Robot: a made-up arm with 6 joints. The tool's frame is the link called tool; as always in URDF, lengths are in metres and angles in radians. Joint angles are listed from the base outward. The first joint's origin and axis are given. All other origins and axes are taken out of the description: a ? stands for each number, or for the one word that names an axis. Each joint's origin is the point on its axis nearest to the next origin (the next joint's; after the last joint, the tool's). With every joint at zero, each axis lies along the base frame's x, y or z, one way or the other. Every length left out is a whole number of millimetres.
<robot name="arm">
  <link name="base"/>
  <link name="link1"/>
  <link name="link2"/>
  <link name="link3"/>
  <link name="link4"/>
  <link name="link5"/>
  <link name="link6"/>
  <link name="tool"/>
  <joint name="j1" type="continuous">
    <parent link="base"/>
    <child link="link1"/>
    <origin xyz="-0.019 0.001 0.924" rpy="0 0 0"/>
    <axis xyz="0 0 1"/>
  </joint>
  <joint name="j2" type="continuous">
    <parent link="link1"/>
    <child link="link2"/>
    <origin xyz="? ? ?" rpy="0 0 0"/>
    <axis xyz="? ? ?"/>
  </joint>
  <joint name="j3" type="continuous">
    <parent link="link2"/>
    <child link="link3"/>
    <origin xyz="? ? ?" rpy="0 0 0"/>
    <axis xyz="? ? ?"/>
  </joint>
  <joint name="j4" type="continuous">
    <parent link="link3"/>
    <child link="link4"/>
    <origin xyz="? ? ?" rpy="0 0 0"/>
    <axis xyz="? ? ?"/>
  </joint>
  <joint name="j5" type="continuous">
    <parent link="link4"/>
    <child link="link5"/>
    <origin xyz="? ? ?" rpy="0 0 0"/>
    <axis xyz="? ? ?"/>
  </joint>
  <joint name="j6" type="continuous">
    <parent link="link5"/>
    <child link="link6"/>
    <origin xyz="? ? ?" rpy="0 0 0"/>
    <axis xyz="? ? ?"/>
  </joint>
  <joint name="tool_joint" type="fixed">
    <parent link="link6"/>
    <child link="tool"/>
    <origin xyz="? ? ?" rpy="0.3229 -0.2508 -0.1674"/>
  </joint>
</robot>
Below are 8 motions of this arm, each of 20 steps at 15 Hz.
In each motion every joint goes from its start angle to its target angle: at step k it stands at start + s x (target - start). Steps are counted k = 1, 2, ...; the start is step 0. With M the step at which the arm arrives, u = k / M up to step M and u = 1 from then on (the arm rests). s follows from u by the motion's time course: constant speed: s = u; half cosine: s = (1 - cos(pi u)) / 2; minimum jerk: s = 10 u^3 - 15 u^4 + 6 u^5.
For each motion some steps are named. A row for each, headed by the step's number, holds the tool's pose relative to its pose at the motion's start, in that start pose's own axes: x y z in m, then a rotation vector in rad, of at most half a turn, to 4 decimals.
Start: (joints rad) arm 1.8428 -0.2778 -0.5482 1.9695 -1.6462 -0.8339
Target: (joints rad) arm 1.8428 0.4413 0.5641 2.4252 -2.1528 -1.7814
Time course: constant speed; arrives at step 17
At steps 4, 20:
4: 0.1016 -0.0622 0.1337 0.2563 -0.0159 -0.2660
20: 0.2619 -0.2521 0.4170 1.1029 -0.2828 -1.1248

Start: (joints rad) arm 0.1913 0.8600 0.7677 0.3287 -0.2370 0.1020
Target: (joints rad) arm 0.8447 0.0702 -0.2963 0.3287 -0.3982 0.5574
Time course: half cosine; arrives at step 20
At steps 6, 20:
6: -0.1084 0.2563 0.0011 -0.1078 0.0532 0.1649
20: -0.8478 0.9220 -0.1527 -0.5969 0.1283 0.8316

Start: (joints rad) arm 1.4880 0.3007 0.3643 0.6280 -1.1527 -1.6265
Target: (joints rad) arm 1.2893 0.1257 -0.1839 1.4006 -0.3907 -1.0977
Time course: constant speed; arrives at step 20
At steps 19, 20:
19: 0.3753 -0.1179 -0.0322 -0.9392 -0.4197 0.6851
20: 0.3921 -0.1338 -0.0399 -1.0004 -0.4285 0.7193

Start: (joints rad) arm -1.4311 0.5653 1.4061 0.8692 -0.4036 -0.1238
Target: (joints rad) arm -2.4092 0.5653 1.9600 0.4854 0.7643 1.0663
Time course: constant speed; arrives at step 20
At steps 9, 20:
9: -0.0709 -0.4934 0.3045 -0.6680 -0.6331 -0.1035
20: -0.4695 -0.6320 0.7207 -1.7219 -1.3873 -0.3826

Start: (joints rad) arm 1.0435 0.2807 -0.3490 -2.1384 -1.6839 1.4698
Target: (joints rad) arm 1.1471 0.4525 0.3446 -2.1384 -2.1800 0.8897
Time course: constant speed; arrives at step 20
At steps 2, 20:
2: 0.0518 0.0447 0.0158 0.0358 0.0480 0.0643
20: 0.3790 0.4934 0.0422 0.2770 0.6964 0.4734

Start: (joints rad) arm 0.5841 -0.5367 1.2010 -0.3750 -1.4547 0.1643
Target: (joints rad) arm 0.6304 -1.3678 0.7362 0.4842 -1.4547 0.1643
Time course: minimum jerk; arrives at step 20
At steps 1, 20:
1: -0.0009 0.0000 0.0002 -0.0004 -0.0005 -0.0008
20: -0.8846 -0.1029 -0.0461 -0.2278 -0.4934 -0.7041

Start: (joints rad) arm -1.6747 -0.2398 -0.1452 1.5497 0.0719 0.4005
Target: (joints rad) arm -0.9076 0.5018 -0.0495 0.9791 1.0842 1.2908
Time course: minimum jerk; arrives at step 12
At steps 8, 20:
8: 0.1489 0.5165 1.1632 0.0734 -1.2704 -0.1536
20: 0.0168 0.6223 1.4465 0.1324 -1.4824 -0.3267

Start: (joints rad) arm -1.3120 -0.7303 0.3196 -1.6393 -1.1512 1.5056
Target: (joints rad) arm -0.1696 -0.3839 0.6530 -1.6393 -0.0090 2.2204
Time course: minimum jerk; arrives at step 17
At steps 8, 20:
8: 0.1359 -0.0346 0.0513 -0.0394 -0.3746 -0.1640
20: 0.2849 0.0123 0.0644 0.0636 -0.4764 -0.4907

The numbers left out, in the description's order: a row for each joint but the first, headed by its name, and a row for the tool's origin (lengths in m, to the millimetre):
j2: xyz 0.187 0.011 0, axis 0 1 0
j3: xyz -0.014 0 0.52, axis 0 -1 0
j4: xyz 1.187 0 0.267, axis -1 0 0
j5: xyz 0 -0.018 -0.013, axis 0 -1 0
j6: xyz 0.281 0 0.028, axis -1 0 0
tool: xyz 0 0.011 0.006

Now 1 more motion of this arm.
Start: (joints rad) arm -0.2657 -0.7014 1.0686 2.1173 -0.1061 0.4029
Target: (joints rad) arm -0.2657 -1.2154 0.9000 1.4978 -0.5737 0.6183
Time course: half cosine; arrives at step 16
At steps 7, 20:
7: -0.1476 -0.2155 -0.1997 0.1440 0.2654 -0.0870
20: -0.4454 -0.4588 -0.4181 0.4233 0.5751 -0.1391

